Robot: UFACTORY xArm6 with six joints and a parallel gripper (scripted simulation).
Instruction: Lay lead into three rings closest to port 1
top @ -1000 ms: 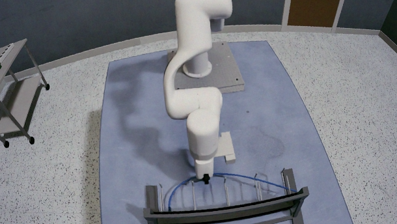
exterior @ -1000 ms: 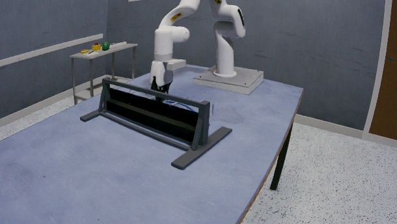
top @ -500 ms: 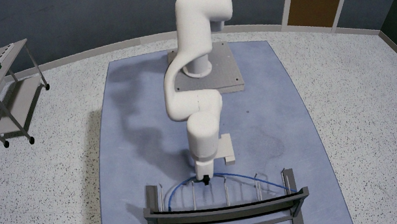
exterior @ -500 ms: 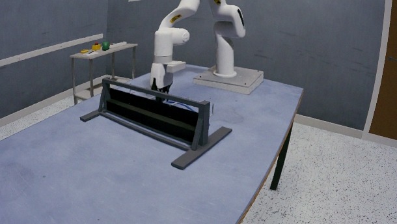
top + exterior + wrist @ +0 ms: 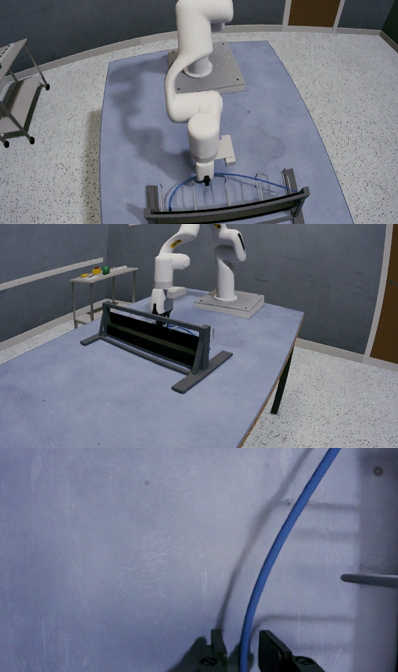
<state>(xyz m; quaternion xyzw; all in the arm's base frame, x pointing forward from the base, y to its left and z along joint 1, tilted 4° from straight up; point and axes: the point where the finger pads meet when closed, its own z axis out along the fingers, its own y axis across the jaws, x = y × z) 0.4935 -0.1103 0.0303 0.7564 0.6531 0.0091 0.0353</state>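
My hand is 180 mm short of the rack, 30 mm to the right of it and 30 mm below it.
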